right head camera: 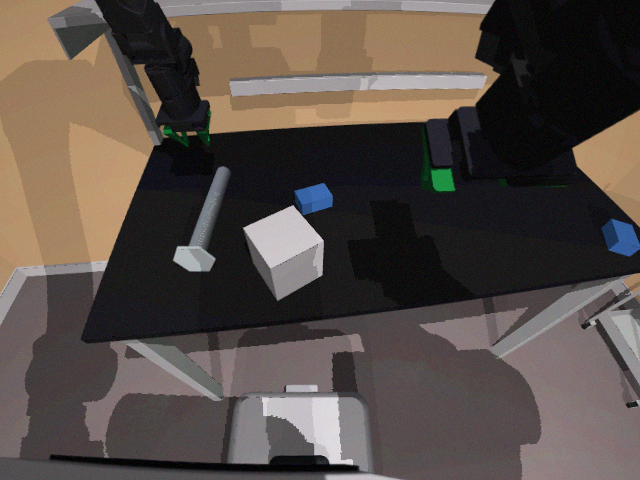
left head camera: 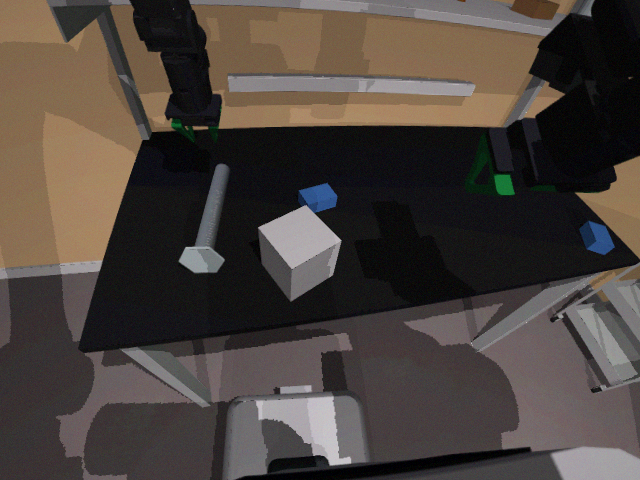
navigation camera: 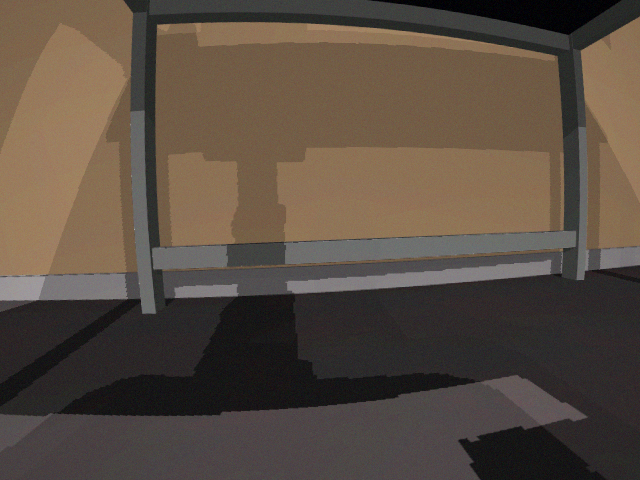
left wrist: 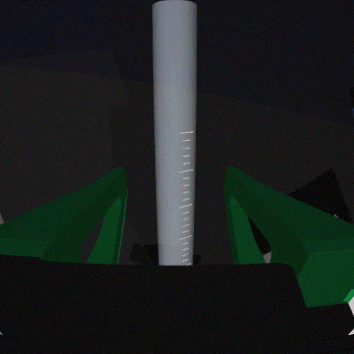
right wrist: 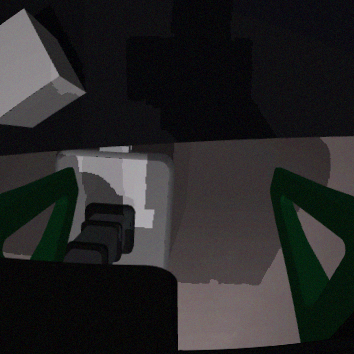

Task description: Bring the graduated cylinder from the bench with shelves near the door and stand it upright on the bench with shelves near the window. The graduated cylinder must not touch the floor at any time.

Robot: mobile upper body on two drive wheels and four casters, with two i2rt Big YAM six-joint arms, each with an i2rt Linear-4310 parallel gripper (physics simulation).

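Frame: origin at the left arm's base, x ahead, y left, z up, level; millimetres.
Seen in the pictures: left gripper, fingertip midpoint: (right head camera: pixel 198 144) (left head camera: pixel 205 140) (left wrist: pixel 175 177); right gripper, fingertip midpoint: (right head camera: pixel 461 181) (left head camera: pixel 499 186) (right wrist: pixel 173 178).
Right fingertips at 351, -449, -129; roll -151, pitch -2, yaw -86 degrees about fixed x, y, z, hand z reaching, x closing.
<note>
Offsets run from my right fingertips to a thing's top centre, as dx, dy, dz. "spot": to the spot under its first point. Level surfaces: height alone.
The graduated cylinder @(spot: +247, +446, -308) (left head camera: pixel 210 211) (right head camera: pixel 209 211) (left wrist: pixel 175 100) is tipped over on or just above the black bench @(dz -367) (left head camera: pixel 155 310) (right head camera: pixel 155 304), its hexagonal base towards the front and its tube pointing to the back; whether it rests fully on the top cannot be told. My left gripper (left head camera: pixel 205 139) (right head camera: pixel 197 144) (left wrist: pixel 175 177) is partly open and empty, above the back left of the bench, behind the tube's far end. In the left wrist view the tube shows between the fingers with gaps on both sides. My right gripper (right wrist: pixel 173 178) is wide open and empty, above the bench's right part.
A white box @(+117, +238, -237) (left head camera: pixel 299 248) (right head camera: pixel 284 248) stands right of the cylinder, with a blue block @(+338, +176, -327) (left head camera: pixel 317 197) (right head camera: pixel 313 198) behind it. Another blue block @(+202, -692, -327) (left head camera: pixel 597 237) (right head camera: pixel 621 237) lies at the right edge. A shelf @(dz +90) (left head camera: pixel 413 6) runs above the bench. A bench leg @(spot: +610, +688, -989) (navigation camera: pixel 144 206) shows in the navigation view.
</note>
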